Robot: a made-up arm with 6 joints.
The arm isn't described. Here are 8 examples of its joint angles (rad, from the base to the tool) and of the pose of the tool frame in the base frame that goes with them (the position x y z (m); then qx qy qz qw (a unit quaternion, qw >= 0)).
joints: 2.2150 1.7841 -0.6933 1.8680 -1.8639 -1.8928
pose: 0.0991 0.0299 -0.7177 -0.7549 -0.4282 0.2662 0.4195
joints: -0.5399 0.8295 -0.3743 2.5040 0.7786 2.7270
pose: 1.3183 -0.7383 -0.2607 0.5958 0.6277 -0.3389 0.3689
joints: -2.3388 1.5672 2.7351 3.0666 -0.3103 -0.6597
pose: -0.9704 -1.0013 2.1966 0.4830 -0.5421 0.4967 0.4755
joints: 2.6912 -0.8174 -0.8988 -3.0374 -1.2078 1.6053
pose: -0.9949 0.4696 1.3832 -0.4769 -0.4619 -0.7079 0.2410
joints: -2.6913 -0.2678 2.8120 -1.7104 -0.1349 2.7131
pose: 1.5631 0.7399 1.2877 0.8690 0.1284 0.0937 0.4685
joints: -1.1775 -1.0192 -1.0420 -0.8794 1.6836 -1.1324
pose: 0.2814 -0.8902 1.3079 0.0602 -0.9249 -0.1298 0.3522
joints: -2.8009 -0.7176 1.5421 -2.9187 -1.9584 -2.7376
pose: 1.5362 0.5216 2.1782 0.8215 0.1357 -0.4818 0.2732
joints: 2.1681 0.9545 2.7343 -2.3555 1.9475 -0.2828
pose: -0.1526 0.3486 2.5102 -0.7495 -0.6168 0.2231 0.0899
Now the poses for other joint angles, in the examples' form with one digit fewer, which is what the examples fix.
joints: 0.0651 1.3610 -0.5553 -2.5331 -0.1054 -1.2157
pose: 0.654 0.049 -0.846 -0.581 0.201 0.767 0.181
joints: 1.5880 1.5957 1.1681 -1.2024 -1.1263 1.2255
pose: -0.133 2.510 0.099 -0.190 0.322 0.905 0.201
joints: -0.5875 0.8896 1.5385 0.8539 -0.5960 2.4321
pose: 1.621 -1.133 2.263 0.865 -0.490 0.102 0.030
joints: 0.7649 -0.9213 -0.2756 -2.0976 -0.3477 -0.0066
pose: 0.415 0.441 2.291 0.736 0.218 0.567 0.301
